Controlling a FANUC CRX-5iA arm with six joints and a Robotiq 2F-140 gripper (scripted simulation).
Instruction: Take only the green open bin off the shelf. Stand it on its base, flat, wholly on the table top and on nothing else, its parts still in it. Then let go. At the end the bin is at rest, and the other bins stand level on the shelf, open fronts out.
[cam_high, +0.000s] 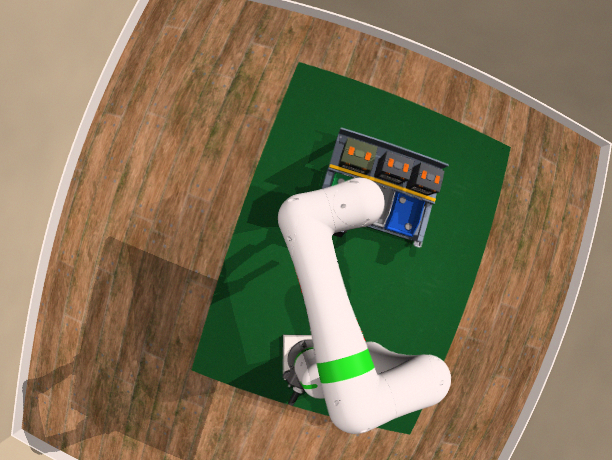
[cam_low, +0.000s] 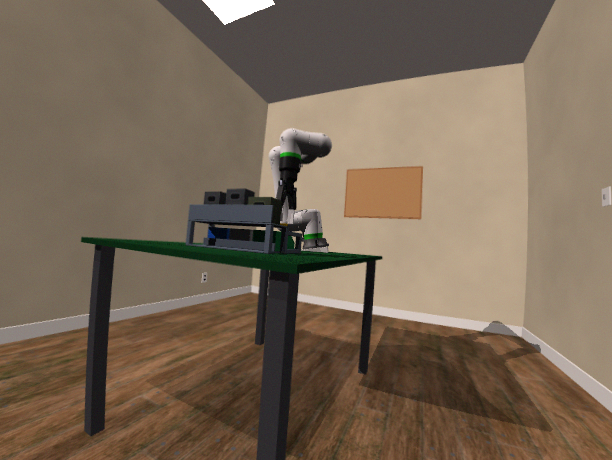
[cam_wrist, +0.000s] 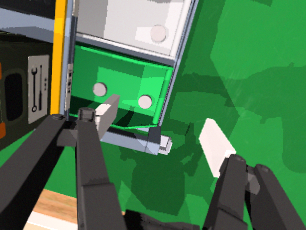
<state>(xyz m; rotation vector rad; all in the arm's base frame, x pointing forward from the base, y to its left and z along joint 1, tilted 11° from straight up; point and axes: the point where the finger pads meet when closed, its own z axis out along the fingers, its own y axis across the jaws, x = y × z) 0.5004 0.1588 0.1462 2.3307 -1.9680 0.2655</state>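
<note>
Now: the green open bin 110 mm below my hand, 80 mm ahead of it and 10 mm to the left of it. Also, from my hand: grey bin: 110 mm below, 100 mm to the right, 100 mm ahead; then blue bin: 210 mm to the right, 120 mm ahead, 110 mm below.
</note>
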